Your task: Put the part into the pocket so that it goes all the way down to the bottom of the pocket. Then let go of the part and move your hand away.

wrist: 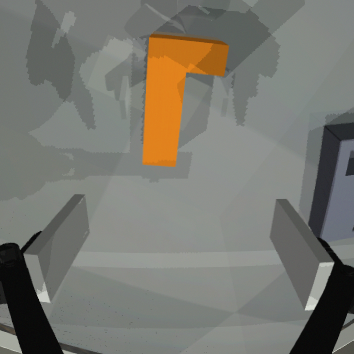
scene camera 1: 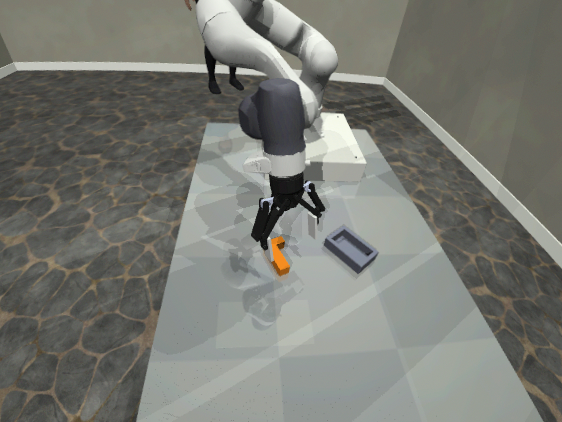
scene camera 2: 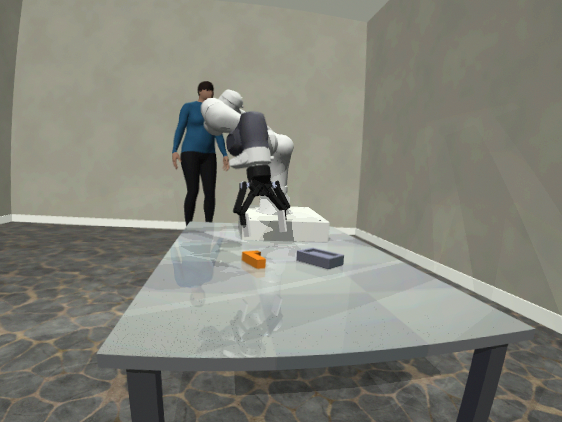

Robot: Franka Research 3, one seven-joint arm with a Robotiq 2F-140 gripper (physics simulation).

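The orange L-shaped part [scene camera 1: 280, 263] [scene camera 2: 253, 260] [wrist: 164, 115] lies flat on the table, outside the pocket. In the wrist view it is in the upper middle, its long leg pointing down the picture and its short leg to the right. The pocket is the hollow in a blue-grey block [scene camera 1: 342, 258] [scene camera 2: 320, 260] [wrist: 336, 200] beside the part, to its right in all three views; the wrist view cuts the block off at the right edge. My gripper [scene camera 1: 292, 238] [scene camera 2: 264, 226] [wrist: 179, 216] is open and empty, above the table and near the part.
The glossy grey table [scene camera 1: 345, 375] [scene camera 2: 320, 320] bears the part and the block. The white robot base [scene camera 1: 336, 171] [scene camera 2: 310, 231] is at its far end. A person in a blue top [scene camera 2: 197, 127] stands behind the table. A wall [scene camera 1: 480, 100] is on the right.
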